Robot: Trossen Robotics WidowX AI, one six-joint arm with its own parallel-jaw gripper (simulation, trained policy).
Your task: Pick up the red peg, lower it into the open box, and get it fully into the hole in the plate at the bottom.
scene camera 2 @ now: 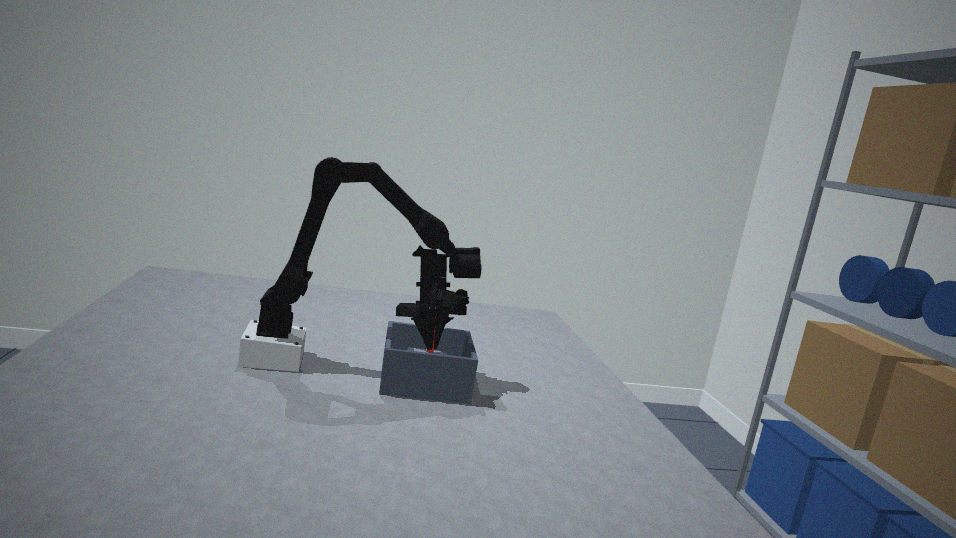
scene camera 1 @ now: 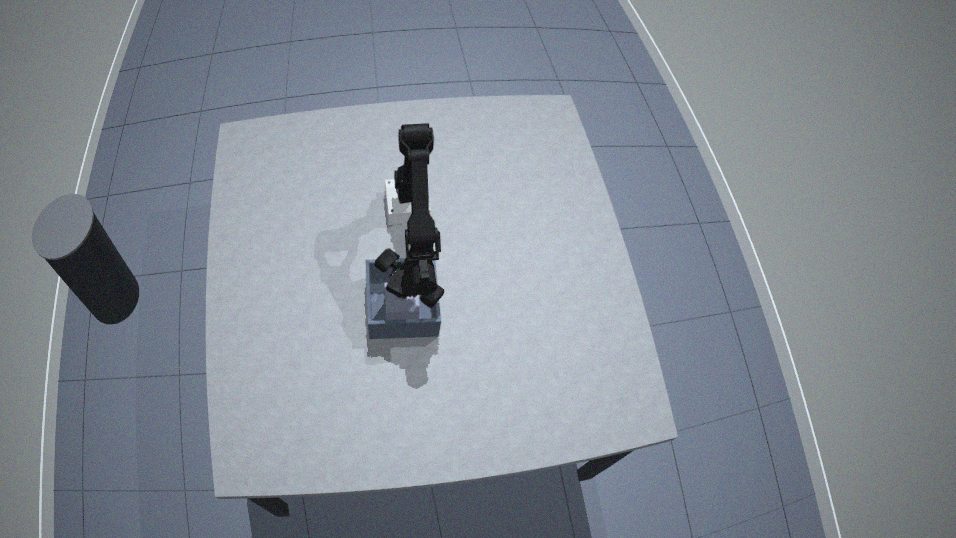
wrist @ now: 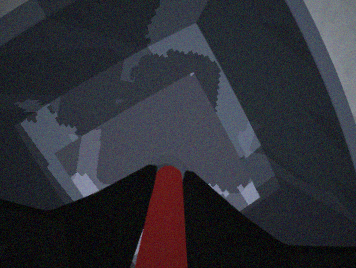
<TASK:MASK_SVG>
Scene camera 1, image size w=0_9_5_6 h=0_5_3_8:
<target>my gripper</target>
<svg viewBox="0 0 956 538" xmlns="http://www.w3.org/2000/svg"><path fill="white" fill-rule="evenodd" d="M437 285L436 291L432 294L421 295L419 297L420 302L428 308L432 308L444 294L444 289ZM387 248L377 257L374 263L375 267L382 272L386 272L389 267L393 268L386 285L387 292L402 299L411 298L412 296L417 297L417 294L413 291L411 266L407 262L407 257L403 263L397 263L395 261L400 256L390 248Z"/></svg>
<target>grey plate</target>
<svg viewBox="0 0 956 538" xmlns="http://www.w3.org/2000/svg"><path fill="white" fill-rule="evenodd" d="M385 283L386 320L420 318L418 295L411 298L398 298L387 292L387 283Z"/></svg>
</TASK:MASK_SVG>
